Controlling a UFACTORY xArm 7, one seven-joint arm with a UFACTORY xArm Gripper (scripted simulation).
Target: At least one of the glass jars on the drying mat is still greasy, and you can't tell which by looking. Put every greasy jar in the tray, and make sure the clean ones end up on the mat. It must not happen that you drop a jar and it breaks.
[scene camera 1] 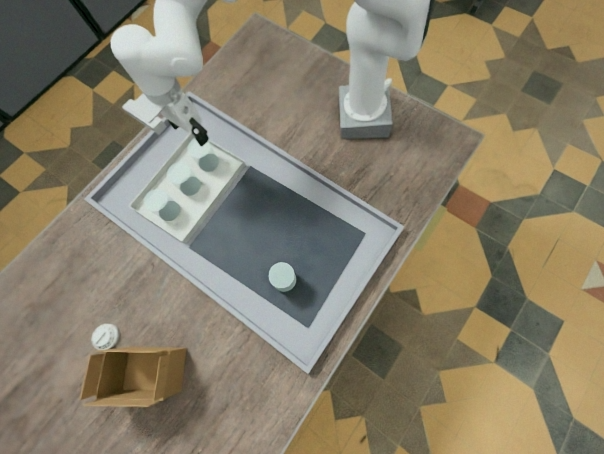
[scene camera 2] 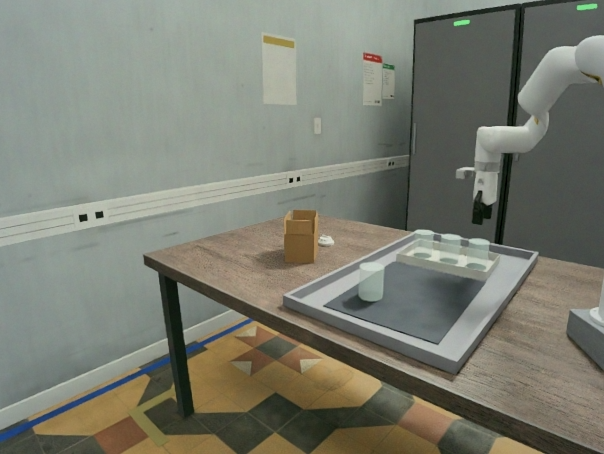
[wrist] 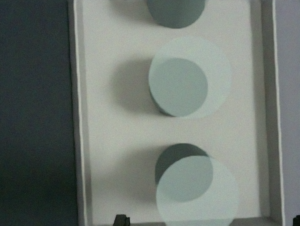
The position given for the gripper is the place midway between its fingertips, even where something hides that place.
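Note:
The gripper (scene camera 1: 191,134) appears in scene camera 2 as well, where one finds the gripper (scene camera 2: 481,221) together with a glass jar (scene camera 2: 371,276). Scene camera 1 takes in a glass jar (scene camera 1: 180,174), a glass jar (scene camera 1: 157,201) and a dark drying mat (scene camera 1: 262,222). A white tray (scene camera 1: 194,209) is visible too; scene camera 2 also shows the tray (scene camera 2: 405,255), and so does the wrist view, with the tray (wrist: 123,133). The scene includes a cardboard box (scene camera 1: 129,379), and scene camera 2 shows the box (scene camera 2: 300,234), while in the wrist view the box is out of frame.

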